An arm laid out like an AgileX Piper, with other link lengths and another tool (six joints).
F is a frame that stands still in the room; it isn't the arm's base.
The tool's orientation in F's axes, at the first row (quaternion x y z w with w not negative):
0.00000 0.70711 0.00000 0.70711
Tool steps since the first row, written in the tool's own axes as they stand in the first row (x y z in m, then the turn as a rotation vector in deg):
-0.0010 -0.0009 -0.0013 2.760 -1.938 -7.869
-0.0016 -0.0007 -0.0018 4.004 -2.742 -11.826
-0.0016 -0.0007 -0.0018 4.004 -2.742 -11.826
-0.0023 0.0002 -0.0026 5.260 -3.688 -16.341
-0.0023 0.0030 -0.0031 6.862 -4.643 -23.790
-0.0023 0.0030 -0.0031 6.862 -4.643 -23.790
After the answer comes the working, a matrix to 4 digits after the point.
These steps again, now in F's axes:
-0.0013 -0.0009 0.0010 -7.869 -1.938 -2.760
-0.0018 -0.0007 0.0016 -11.826 -2.742 -4.004
-0.0018 -0.0007 0.0016 -11.826 -2.742 -4.004
-0.0026 0.0002 0.0023 -16.341 -3.688 -5.260
-0.0031 0.0030 0.0023 -23.790 -4.643 -6.862
-0.0031 0.0030 0.0023 -23.790 -4.643 -6.862

The tool's axes in the first row as the columns of a matrix, in F's axes (rounded; the answer above uses it unrounded):
0.0000 0.0000 1.0000
0.0000 1.0000 0.0000
-1.0000 0.0000 0.0000

